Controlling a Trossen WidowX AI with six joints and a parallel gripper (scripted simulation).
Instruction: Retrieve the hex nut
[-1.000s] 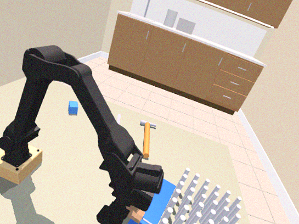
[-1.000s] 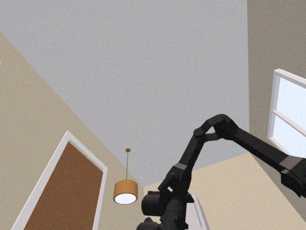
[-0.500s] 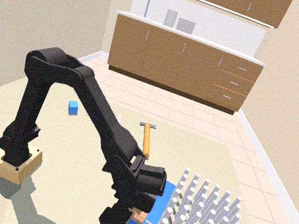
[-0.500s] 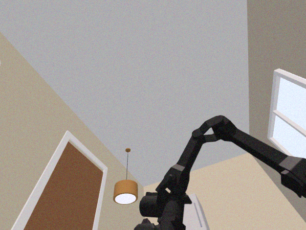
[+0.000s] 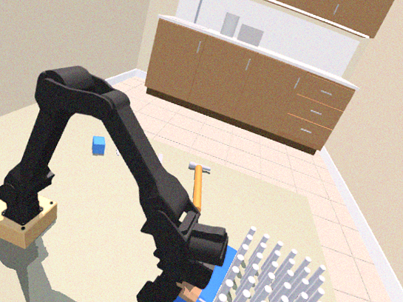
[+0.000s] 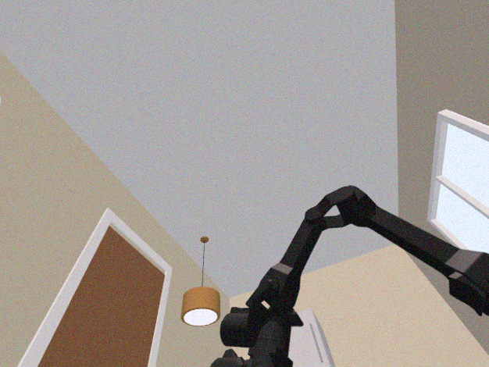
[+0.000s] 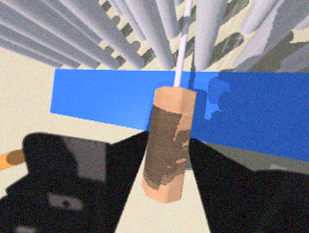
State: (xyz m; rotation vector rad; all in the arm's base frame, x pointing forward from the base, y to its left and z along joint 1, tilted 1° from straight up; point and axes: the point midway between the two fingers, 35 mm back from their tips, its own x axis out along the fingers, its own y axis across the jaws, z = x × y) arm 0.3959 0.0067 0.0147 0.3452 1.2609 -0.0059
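Right now the blue taped strip is 4 cm ahead of my gripper tip, 3 cm to the left of it and 4 cm below it. From my gripper tip the other things lie so: hex nut 19 cm ahead, 4 cm to the right, 3 cm below; wooden-handled hook tool 10 cm ahead, 2 cm to the right; small wrench 44 cm behind, 50 cm to the left, 3 cm below.
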